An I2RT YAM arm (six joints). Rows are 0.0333 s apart.
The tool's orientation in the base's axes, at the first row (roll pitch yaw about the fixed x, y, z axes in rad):
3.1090 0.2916 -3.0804
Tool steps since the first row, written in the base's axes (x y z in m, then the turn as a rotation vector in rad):
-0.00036 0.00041 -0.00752 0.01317 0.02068 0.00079
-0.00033 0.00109 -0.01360 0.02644 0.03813 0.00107
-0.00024 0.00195 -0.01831 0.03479 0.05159 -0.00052
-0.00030 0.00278 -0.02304 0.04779 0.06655 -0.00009
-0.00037 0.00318 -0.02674 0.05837 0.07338 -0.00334
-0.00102 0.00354 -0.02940 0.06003 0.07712 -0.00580
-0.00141 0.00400 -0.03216 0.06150 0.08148 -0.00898
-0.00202 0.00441 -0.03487 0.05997 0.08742 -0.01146
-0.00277 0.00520 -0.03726 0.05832 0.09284 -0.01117
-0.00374 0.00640 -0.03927 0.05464 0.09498 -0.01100
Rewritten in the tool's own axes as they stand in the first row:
0.00248 0.00020 0.00712 -0.01403 0.01972 0.00403
0.00416 0.00069 0.01298 -0.02782 0.03619 0.00842
0.00538 0.00139 0.01756 -0.03613 0.04897 0.01299
0.00675 0.00207 0.02211 -0.04956 0.06298 0.01703
0.00785 0.00236 0.02565 -0.05914 0.06894 0.02350
0.00922 0.00268 0.02803 -0.06024 0.07248 0.02651
0.01036 0.00308 0.03058 -0.06098 0.07662 0.03019
0.01170 0.00345 0.03303 -0.05916 0.08258 0.03243
0.01306 0.00422 0.03514 -0.05798 0.08811 0.03195
0.01449 0.00542 0.03685 -0.05464 0.09050 0.03085

